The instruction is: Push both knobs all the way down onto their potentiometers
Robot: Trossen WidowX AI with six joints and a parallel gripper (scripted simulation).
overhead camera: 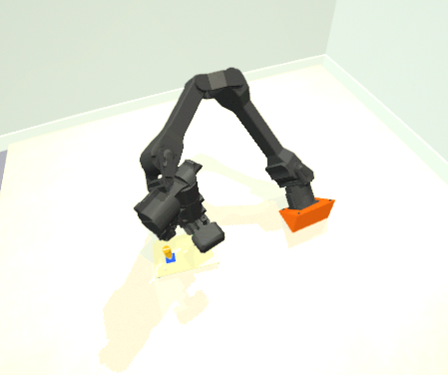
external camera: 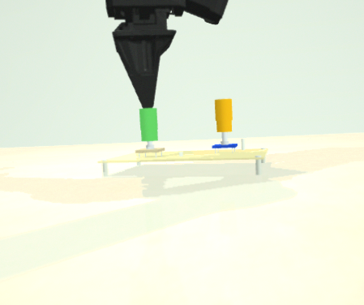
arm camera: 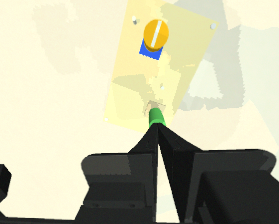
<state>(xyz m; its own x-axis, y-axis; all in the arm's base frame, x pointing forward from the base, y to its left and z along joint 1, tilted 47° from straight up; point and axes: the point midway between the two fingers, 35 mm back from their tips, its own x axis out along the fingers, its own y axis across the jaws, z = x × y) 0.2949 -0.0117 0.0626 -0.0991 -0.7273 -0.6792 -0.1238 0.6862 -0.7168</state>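
Right now my gripper tip is 2 cm above the green knob. Also, from my gripper tip: orange knob: 8 cm ahead, 1 cm to the left, 1 cm below.
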